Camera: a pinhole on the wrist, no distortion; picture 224 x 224 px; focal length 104.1 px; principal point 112.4 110.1 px. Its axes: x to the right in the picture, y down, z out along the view. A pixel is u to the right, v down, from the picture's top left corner.
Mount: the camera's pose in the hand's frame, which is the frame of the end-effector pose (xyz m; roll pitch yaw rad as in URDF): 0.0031 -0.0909 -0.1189 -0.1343 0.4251 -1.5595
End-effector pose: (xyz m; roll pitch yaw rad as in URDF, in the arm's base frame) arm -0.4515 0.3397 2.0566 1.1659 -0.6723 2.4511
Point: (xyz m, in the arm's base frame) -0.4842 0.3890 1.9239
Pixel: 120.3 43.7
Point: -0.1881 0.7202 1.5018
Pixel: 178.9 26.8
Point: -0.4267 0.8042 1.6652
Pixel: 191.6 87.6
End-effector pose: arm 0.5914 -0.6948 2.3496 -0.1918 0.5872 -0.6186
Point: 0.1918 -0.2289 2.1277
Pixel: behind the camera
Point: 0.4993 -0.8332 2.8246
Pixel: 97.6 35.3
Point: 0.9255 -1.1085 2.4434
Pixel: 97.4 173.3
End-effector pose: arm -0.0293 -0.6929 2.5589 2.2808 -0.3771 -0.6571
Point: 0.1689 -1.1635 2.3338
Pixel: 75.1 157.8
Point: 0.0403 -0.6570 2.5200
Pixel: 55.4 112.6
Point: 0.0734 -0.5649 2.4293
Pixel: 180.2 46.4
